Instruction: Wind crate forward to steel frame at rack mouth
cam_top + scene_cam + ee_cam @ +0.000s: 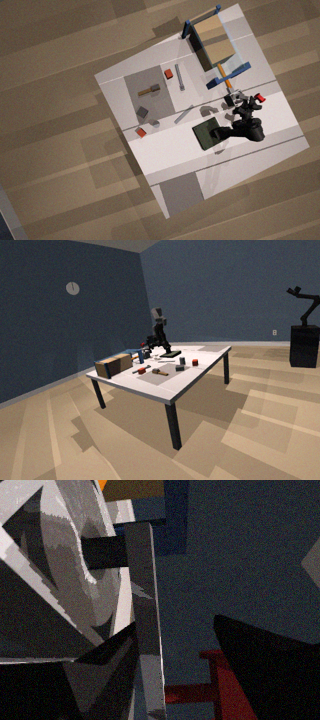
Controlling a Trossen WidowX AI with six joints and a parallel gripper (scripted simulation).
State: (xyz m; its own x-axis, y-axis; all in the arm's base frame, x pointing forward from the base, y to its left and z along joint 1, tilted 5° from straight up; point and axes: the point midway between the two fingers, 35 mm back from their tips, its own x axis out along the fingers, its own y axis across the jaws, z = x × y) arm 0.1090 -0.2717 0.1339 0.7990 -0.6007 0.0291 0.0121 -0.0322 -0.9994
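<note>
My gripper tip is now 4 cm to the left of the red knob, 4 cm past it and 2 cm below it. From my gripper tip the other things lie so: winch handle: 1 cm to the right, 1 cm below, 1 cm behind; blue frame: 19 cm ahead, 4 cm to the left, 3 cm below; grey winch: 10 cm below, 4 cm to the left, 1 cm ahead.
</note>
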